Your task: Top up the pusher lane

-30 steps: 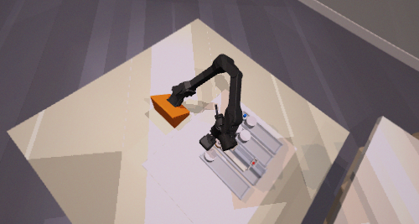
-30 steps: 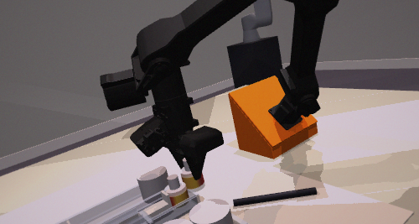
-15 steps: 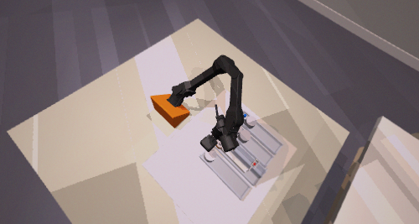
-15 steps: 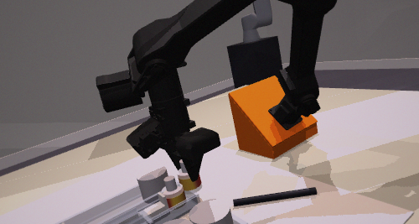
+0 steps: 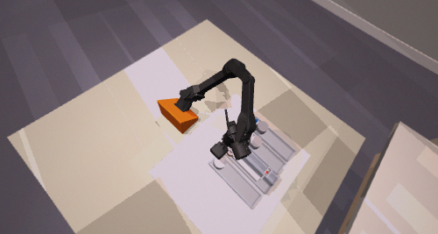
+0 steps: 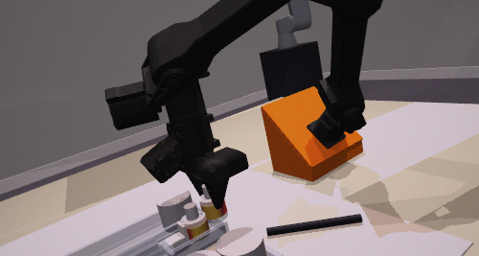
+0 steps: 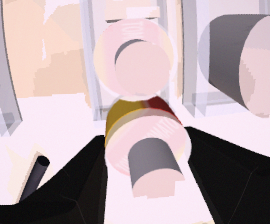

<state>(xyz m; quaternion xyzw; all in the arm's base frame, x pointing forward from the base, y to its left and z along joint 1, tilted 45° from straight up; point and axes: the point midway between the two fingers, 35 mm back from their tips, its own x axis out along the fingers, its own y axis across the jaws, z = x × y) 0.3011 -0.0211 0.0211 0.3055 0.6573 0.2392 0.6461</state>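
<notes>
My gripper tip is now 170 mm short of the lane rack, 30 mm above it and 10 mm to the right of it. Also, from my gripper tip: black rod (130 mm to the left, 80 mm behind, 40 mm below).
</notes>
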